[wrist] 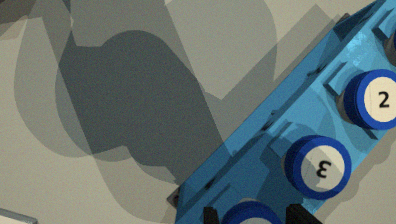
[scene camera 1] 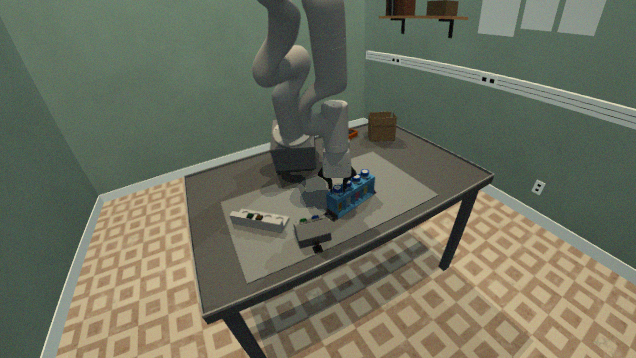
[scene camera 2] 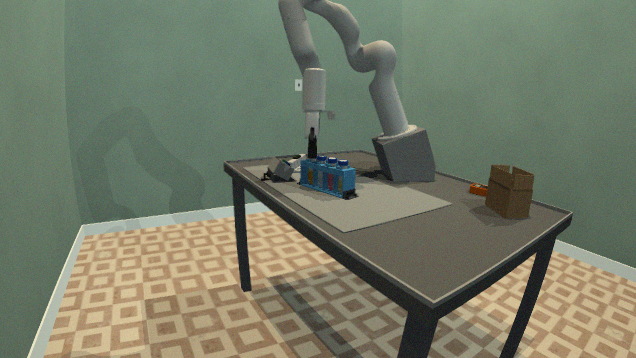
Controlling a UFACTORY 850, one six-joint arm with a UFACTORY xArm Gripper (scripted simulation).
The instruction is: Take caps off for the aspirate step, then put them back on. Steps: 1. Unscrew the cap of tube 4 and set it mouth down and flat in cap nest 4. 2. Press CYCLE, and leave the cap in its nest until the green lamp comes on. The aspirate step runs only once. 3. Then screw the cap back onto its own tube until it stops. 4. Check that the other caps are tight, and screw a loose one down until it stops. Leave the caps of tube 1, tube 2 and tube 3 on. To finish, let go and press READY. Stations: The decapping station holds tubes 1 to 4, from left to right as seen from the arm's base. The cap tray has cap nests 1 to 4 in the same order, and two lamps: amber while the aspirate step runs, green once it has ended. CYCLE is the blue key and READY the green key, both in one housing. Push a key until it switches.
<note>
In view: the gripper (scene camera 1: pixel 337 190), a cardboard box (scene camera 2: pixel 513 201) and a grey key housing (scene camera 1: pixel 313 231).
The cardboard box also shows in scene camera 1 (scene camera 1: pixel 381 127). The wrist view does not show the cardboard box: it is out of frame.
</note>
